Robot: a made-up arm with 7 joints.
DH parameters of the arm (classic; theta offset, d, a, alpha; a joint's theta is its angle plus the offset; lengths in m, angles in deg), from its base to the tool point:
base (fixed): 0 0 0 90
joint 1: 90 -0.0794 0 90
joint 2: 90 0 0 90
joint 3: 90 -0.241 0 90
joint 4: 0 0 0 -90
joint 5: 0 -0.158 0 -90
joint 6: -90 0 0 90
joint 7: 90 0 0 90
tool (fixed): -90 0 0 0
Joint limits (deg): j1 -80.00..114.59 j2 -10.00..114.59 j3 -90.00..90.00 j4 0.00..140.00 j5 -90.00..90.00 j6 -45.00..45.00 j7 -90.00..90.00
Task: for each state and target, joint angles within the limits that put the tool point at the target. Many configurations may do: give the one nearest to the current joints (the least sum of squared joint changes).
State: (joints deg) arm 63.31 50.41 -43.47 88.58 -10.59 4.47 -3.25
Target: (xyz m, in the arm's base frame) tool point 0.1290 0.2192 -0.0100
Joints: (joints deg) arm 51.07 87.69 -54.02 127.88 -10.59 4.47 -3.25
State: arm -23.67 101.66 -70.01 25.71 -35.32 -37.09 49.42
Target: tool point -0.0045 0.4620 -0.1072
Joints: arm -8.56 78.28 -66.73 10.63 -35.32 -37.09 49.42
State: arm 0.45 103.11 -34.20 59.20 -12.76 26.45 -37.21
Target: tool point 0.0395 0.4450 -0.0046
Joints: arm -0.58 106.53 -69.90 46.73 -12.76 26.45 -37.21
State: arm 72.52 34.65 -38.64 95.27 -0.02 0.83 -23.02
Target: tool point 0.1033 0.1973 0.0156
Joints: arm 59.58 88.35 -49.78 139.87 -0.02 0.83 -23.02
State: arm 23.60 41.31 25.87 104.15 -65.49 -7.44 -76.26
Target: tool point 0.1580 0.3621 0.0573
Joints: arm 54.43 60.71 21.77 70.74 -65.49 -7.44 -76.26
